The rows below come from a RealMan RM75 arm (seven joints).
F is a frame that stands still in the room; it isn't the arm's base.
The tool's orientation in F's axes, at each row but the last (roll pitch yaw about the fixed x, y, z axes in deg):
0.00, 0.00, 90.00
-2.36, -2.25, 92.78
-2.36, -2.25, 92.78
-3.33, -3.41, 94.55
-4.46, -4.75, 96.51
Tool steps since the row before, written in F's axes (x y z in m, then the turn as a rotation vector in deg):
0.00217, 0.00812, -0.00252, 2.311, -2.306, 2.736
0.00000, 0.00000, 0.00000, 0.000, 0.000, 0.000
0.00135, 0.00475, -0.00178, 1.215, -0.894, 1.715
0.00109, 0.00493, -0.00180, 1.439, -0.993, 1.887
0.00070, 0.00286, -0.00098, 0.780, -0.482, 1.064
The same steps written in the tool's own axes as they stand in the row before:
0.00812, -0.00217, -0.00252, -2.306, -2.311, 2.736
0.00000, 0.00000, 0.00000, 0.000, 0.000, 0.000
0.00461, -0.00150, -0.00203, -0.884, -1.241, 1.701
0.00471, -0.00135, -0.00217, -0.990, -1.467, 1.867
0.00267, -0.00092, -0.00128, -0.477, -0.804, 1.048

